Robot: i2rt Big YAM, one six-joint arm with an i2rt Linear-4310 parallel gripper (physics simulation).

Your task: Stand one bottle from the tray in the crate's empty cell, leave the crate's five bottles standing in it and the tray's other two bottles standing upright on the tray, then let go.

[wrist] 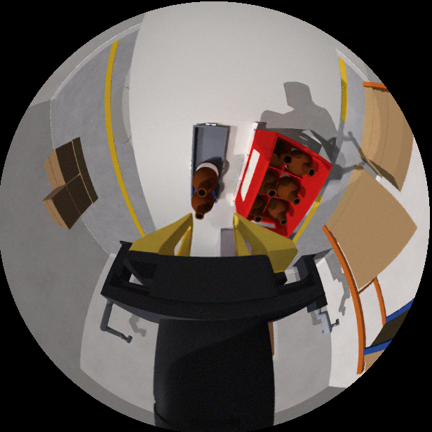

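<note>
The red crate stands right of centre with brown bottles in its cells, in two columns; two of them are a back bottle and a middle bottle. Every cell I can make out has a bottle; the lower parts are hidden. The grey tray is left of the crate. Two brown bottles, one with a white band and one nearer to me, stand upright at its near end, close together. My gripper is partly open with nothing between its yellow fingers, above and in front of the tray and crate.
A grey flat piece shows between the fingers. Cardboard boxes lie off to the left, and larger cartons stand at the right by an orange-framed rack. The crate's near left corner is close to the right finger in view.
</note>
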